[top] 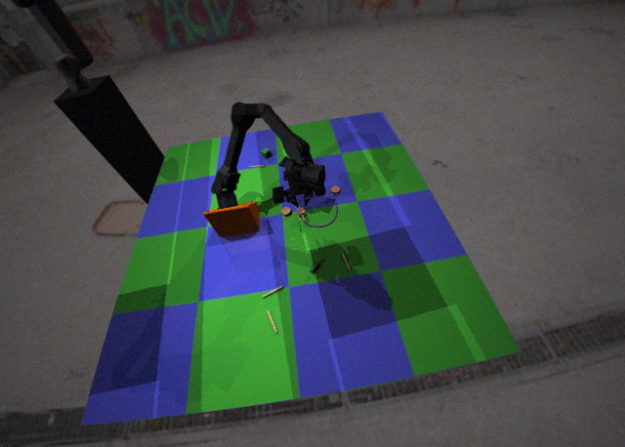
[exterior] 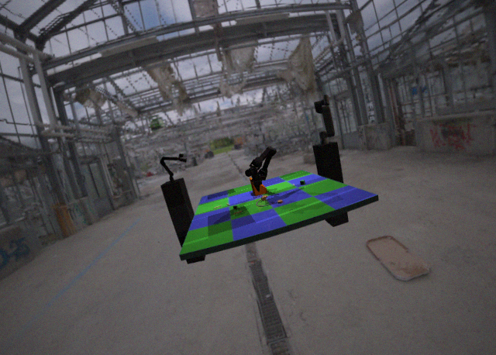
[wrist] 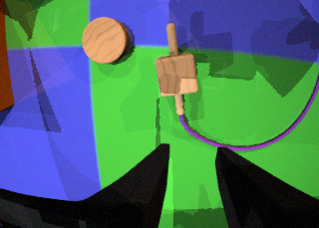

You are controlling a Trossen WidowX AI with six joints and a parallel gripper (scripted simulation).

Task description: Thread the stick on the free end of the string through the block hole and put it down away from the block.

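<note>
The wooden block is 8 cm below my gripper tip, 3 cm to the left of it and 1 cm behind it. From my gripper tip the other things lie so: thin wooden stick 8 cm below, 1 cm to the left, 1 cm behind; round wooden button 15 cm ahead, 14 cm to the left, 8 cm below; purple string 8 cm below.
</note>
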